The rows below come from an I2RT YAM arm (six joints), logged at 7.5 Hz.
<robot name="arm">
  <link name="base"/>
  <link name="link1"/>
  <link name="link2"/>
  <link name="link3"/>
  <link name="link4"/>
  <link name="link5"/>
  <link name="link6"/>
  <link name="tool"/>
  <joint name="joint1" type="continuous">
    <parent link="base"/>
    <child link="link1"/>
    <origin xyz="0 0 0.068" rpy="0 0 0"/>
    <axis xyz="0 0 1"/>
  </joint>
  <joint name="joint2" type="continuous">
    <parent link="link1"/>
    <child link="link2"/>
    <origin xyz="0.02 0.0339 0.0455" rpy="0 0 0"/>
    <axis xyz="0 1 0"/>
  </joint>
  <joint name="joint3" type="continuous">
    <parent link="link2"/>
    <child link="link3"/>
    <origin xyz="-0.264 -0.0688 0" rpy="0 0 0"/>
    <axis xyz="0 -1 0"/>
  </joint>
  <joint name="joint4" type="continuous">
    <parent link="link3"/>
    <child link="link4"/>
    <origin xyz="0.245 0.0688 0.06" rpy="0 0 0"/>
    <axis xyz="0 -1 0"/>
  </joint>
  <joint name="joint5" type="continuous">
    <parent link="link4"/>
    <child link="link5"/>
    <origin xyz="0.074 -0.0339 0.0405" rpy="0 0 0"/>
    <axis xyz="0 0 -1"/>
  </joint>
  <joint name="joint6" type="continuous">
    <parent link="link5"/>
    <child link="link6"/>
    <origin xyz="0.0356 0 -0.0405" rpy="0 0 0"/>
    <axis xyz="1 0 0"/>
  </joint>
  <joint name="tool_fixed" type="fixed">
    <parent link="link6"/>
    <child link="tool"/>
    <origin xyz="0 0 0" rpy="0 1.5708 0"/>
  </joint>
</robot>
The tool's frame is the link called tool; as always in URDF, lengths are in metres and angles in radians. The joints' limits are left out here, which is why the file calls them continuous.
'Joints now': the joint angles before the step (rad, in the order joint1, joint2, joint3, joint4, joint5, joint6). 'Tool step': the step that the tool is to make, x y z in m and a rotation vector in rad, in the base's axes. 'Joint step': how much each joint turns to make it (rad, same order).
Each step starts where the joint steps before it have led.
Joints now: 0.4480, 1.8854, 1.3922, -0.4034, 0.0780, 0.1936
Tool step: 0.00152, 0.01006, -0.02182, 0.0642, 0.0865, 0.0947
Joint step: 0.0092, 0.0561, 0.0004, 0.0061, -0.1278, -0.0103
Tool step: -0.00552, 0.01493, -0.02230, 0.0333, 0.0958, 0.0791
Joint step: 0.0301, 0.0534, -0.0004, -0.0164, -0.0881, 0.0000
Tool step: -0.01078, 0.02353, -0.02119, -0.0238, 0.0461, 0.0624
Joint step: 0.0607, 0.0527, 0.0000, 0.0008, -0.0027, -0.0004
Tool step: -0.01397, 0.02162, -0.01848, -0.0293, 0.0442, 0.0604
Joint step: 0.0606, 0.0446, 0.0000, -0.0084, 0.0004, 0.0000
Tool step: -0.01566, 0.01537, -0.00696, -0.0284, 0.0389, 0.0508
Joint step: 0.0512, 0.0134, 0.0000, -0.0347, 0.0000, 0.0004
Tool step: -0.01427, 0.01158, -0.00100, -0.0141, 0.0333, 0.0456
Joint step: 0.0419, -0.0008, 0.0003, -0.0359, -0.0107, 0.0003
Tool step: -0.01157, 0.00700, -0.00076, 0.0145, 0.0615, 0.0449
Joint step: 0.0263, -0.0008, 0.0001, -0.0378, -0.0545, 0.0000
